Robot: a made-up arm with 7 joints. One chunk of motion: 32 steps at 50 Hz.
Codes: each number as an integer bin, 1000 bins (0 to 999) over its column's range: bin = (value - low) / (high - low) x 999, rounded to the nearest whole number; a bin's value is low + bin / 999 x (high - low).
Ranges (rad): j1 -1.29..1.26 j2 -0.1..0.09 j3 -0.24..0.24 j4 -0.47..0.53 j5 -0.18..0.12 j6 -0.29..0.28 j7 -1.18..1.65
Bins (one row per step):
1: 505 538 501 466 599 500 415
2: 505 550 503 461 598 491 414
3: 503 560 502 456 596 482 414
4: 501 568 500 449 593 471 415
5: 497 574 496 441 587 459 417
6: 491 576 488 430 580 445 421
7: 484 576 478 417 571 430 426
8: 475 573 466 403 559 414 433
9: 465 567 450 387 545 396 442
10: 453 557 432 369 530 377 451
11: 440 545 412 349 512 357 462
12: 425 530 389 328 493 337 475
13: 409 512 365 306 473 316 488
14: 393 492 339 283 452 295 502
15: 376 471 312 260 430 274 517
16: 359 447 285 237 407 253 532
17: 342 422 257 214 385 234 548
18: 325 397 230 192 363 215 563
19: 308 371 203 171 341 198 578
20: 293 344 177 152 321 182 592
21: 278 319 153 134 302 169 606
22: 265 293 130 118 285 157 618
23: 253 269 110 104 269 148 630
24: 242 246 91 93 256 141 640
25: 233 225 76 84 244 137 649
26: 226 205 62 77 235 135 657
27: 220 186 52 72 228 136 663
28: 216 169 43 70 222 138 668
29: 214 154 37 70 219 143 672
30: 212 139 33 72 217 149 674
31: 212 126 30 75 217 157 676
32: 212 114 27 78 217 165 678
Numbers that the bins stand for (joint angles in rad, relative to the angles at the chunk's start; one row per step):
1: -0.0010 0.0023 0.0007 -0.0035 -0.0001 -0.0047 -0.0044
2: -0.0010 0.0046 0.0017 -0.0085 -0.0004 -0.0098 -0.0072
3: -0.0061 0.0065 0.0012 -0.0135 -0.0010 -0.0150 -0.0072
4: -0.0112 0.0080 0.0002 -0.0206 -0.0019 -0.0213 -0.0044
5: -0.0214 0.0092 -0.0017 -0.0286 -0.0037 -0.0281 0.0013
6: -0.0367 0.0095 -0.0055 -0.0396 -0.0058 -0.0361 0.0126
7: -0.0546 0.0095 -0.0103 -0.0526 -0.0085 -0.0447 0.0268
8: -0.0775 0.0090 -0.0161 -0.0666 -0.0121 -0.0538 0.0466
9: -0.1031 0.0078 -0.0238 -0.0826 -0.0163 -0.0641 0.0721
10: -0.1337 0.0059 -0.0324 -0.1006 -0.0208 -0.0749 0.0976
11: -0.1669 0.0037 -0.0420 -0.1207 -0.0262 -0.0863 0.1288
12: -0.2052 0.0008 -0.0531 -0.1417 -0.0320 -0.0977 0.1656
13: -0.2460 -0.0026 -0.0646 -0.1637 -0.0380 -0.1097 0.2024
14: -0.2868 -0.0064 -0.0771 -0.1867 -0.0443 -0.1217 0.2421
15: -0.3302 -0.0104 -0.0901 -0.2097 -0.0509 -0.1337 0.2846
16: -0.3736 -0.0150 -0.1031 -0.2328 -0.0578 -0.1456 0.3271
17: -0.4170 -0.0197 -0.1165 -0.2558 -0.0644 -0.1565 0.3724
18: -0.4604 -0.0245 -0.1295 -0.2778 -0.0710 -0.1673 0.4149
19: -0.5038 -0.0294 -0.1425 -0.2988 -0.0776 -0.1770 0.4574
20: -0.5421 -0.0346 -0.1550 -0.3178 -0.0836 -0.1862 0.4970
21: -0.5804 -0.0393 -0.1665 -0.3359 -0.0893 -0.1936 0.5367
22: -0.6136 -0.0443 -0.1775 -0.3519 -0.0944 -0.2004 0.5707
23: -0.6442 -0.0488 -0.1871 -0.3659 -0.0992 -0.2056 0.6047
24: -0.6723 -0.0532 -0.1963 -0.3769 -0.1031 -0.2095 0.6330
25: -0.6953 -0.0572 -0.2035 -0.3859 -0.1067 -0.2118 0.6585
26: -0.7131 -0.0610 -0.2102 -0.3929 -0.1094 -0.2130 0.6812
27: -0.7284 -0.0646 -0.2150 -0.3979 -0.1115 -0.2124 0.6982
28: -0.7386 -0.0679 -0.2193 -0.3999 -0.1133 -0.2113 0.7123
29: -0.7438 -0.0707 -0.2222 -0.3999 -0.1142 -0.2084 0.7237
30: -0.7489 -0.0736 -0.2241 -0.3979 -0.1148 -0.2050 0.7293
31: -0.7489 -0.0760 -0.2256 -0.3949 -0.1148 -0.2004 0.7350
32: -0.7489 -0.0783 -0.2270 -0.3919 -0.1148 -0.1959 0.7407

